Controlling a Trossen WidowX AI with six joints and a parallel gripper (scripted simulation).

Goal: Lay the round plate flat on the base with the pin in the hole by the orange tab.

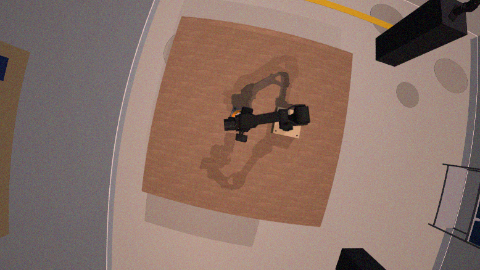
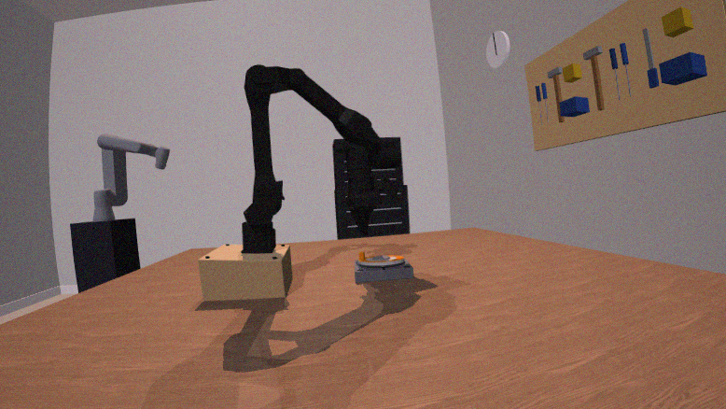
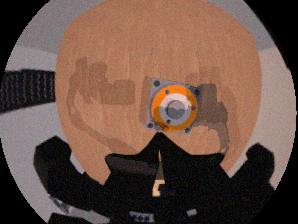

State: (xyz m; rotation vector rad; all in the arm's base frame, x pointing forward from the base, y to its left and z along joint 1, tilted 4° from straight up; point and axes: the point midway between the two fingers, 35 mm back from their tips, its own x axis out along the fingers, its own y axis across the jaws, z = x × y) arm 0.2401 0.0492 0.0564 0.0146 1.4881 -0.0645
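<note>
The round plate lies 10 mm ahead of my gripper tip, 30 mm to the right of it and 50 mm below it. From my gripper tip the other things lie so: square grey base (30 mm ahead, 40 mm to the right, 60 mm below).
</note>
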